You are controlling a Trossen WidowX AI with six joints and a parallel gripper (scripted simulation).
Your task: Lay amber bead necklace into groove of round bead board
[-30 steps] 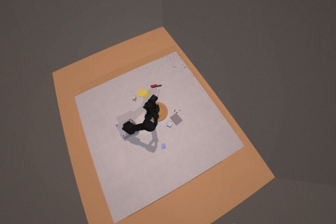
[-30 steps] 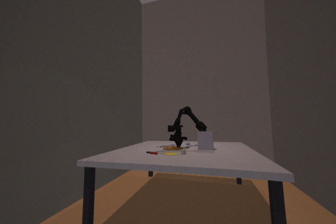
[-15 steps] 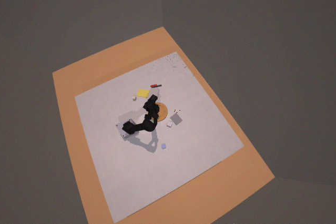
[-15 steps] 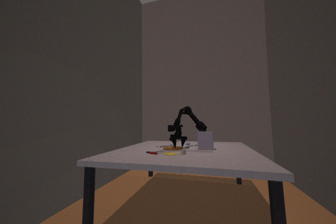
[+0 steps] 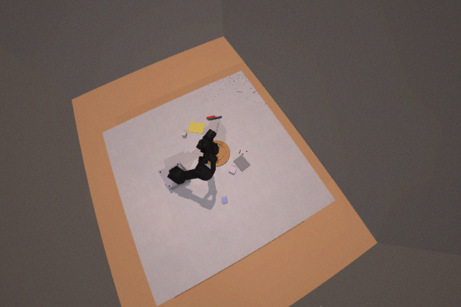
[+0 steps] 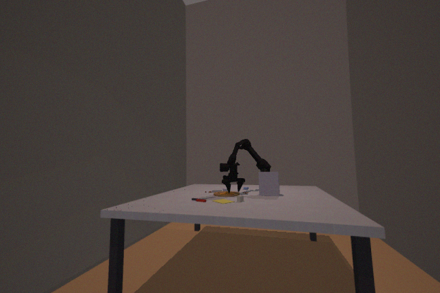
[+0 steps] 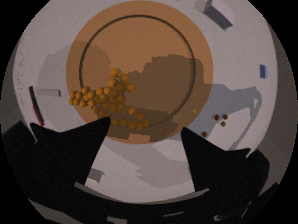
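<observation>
Right now my gripper tip is 6 cm short of the round bead board, 2 cm to the left of it and 1 cm above it. Also, from my gripper tip: cream cube 24 cm to the left, 8 cm behind; then thin grey bar 16 cm ahead, 15 cm to the left, 2 cm below; then yellow pad 25 cm to the left, 3 cm ahead, 2 cm below.
</observation>
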